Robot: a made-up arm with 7 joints. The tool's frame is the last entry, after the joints. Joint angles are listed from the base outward.
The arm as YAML. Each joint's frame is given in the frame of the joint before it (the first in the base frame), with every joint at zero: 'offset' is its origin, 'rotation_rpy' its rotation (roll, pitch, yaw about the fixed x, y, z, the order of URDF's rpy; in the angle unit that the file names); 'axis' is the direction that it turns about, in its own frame. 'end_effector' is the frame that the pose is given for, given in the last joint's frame.
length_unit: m
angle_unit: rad
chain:
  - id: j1
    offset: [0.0, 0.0, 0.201]
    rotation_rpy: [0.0, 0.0, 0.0]
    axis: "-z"
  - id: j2
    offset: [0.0, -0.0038, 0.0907]
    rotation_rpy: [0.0, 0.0, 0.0]
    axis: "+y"
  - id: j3
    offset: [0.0, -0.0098, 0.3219]
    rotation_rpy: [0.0, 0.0, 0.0]
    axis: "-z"
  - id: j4
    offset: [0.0, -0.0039, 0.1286]
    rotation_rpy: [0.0, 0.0, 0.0]
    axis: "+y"
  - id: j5
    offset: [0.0, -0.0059, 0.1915]
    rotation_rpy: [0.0, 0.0, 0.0]
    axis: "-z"
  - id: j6
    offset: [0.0, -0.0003, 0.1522]
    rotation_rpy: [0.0, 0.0, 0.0]
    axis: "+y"
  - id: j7
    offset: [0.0, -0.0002, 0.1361]
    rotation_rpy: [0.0, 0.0, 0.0]
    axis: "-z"
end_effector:
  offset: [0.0, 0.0, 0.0]
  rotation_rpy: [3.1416, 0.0, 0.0]
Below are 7 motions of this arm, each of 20 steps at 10 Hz.
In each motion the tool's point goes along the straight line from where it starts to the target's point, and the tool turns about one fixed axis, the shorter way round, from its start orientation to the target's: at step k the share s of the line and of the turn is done. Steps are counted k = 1, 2, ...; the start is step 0. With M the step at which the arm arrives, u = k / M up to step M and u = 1 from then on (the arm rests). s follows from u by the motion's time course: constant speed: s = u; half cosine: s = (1 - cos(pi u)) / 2; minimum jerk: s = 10 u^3 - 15 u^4 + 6 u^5.
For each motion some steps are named. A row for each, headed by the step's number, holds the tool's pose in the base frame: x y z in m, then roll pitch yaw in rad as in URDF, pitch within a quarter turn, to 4 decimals.
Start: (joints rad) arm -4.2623 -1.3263 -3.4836 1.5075 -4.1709 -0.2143 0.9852
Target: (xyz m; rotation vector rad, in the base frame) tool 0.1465 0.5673 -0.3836 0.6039 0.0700 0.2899
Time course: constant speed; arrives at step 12
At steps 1, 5, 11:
1: 0.0804 0.5842 -0.0560 0.5387 -0.1714 1.0384
5: 0.1044 0.5781 -0.1751 0.5763 -0.1224 0.7647
11: 0.1405 0.5688 -0.3538 0.6043 -0.0348 0.3601

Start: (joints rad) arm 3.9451 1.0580 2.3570 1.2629 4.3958 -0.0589 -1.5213
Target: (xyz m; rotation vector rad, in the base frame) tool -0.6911 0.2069 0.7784 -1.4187 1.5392 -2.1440
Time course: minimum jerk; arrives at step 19
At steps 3, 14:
3: -0.0312 0.4704 0.8727 -2.5527 -0.4389 2.8239
14: -0.6109 0.2389 0.7899 -1.6449 -0.5639 -2.4472

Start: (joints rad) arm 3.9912 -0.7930 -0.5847 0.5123 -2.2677 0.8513 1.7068
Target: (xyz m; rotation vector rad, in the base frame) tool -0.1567 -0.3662 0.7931 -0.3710 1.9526 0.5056
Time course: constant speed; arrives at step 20
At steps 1, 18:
1: 0.2437 -0.4912 0.9522 1.9001 0.0408 -2.9155
18: -0.1146 -0.3794 0.8099 2.5554 1.0252 -3.1157

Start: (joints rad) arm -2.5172 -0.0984 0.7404 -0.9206 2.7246 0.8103 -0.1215
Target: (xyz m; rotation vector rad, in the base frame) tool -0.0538 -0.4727 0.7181 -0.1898 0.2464 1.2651
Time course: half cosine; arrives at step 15
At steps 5, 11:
5: 0.1280 -0.4252 0.8542 -0.6759 0.9416 1.1892
11: -0.0137 -0.4622 0.7481 -0.1282 0.4350 1.2997

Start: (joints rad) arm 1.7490 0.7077 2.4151 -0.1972 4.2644 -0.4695 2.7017
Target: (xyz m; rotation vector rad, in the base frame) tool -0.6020 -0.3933 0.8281 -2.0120 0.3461 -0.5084
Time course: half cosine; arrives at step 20
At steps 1, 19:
1: -0.0326 -0.5997 0.9804 -2.8963 -0.4452 1.5196
19: -0.5985 -0.3946 0.8290 -2.0166 -0.2140 -0.4625

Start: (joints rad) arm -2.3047 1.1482 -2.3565 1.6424 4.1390 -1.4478 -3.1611
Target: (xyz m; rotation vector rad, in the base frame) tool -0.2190 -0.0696 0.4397 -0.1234 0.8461 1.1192
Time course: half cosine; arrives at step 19
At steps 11, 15, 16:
11: -0.2911 -0.0542 0.4945 0.2809 0.7434 1.2905
15: -0.2391 -0.0653 0.4550 0.3863 0.7193 1.3324
16: -0.2305 -0.0671 0.4485 0.4035 0.7150 1.3389

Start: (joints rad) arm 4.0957 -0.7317 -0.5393 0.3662 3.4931 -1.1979 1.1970
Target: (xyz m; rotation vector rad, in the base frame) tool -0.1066 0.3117 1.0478 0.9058 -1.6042 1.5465
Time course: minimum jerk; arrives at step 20
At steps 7, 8, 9, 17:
7: 0.0799 -0.1679 1.0350 -2.2664 -0.3106 -2.3108
8: 0.0598 -0.1163 1.0364 -2.2425 -0.4028 -2.3564
9: 0.0380 -0.0602 1.0379 -2.2098 -0.5016 -2.4111
17: -0.1001 0.2950 1.0474 -1.6656 -1.0376 -3.0737

